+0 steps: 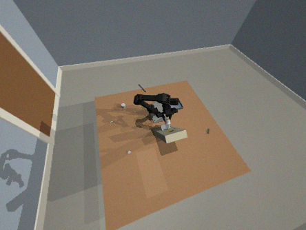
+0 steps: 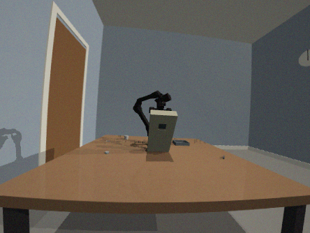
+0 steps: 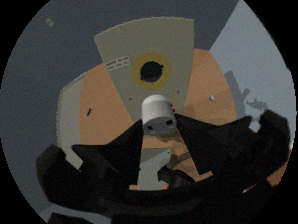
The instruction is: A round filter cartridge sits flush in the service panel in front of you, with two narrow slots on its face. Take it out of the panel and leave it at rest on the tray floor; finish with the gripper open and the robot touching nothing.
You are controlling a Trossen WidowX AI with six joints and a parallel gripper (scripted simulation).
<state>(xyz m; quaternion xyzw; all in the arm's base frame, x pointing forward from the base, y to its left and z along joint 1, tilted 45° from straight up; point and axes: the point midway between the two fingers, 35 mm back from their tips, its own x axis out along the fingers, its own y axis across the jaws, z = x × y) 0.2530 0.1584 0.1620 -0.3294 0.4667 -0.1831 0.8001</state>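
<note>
My gripper tip is now 320 mm past the tray, 290 mm to the right of it and 260 mm above it. Round my gripper tip: round filter cartridge right at my gripper tip; then service panel 60 mm ahead, 100 mm below.
</note>
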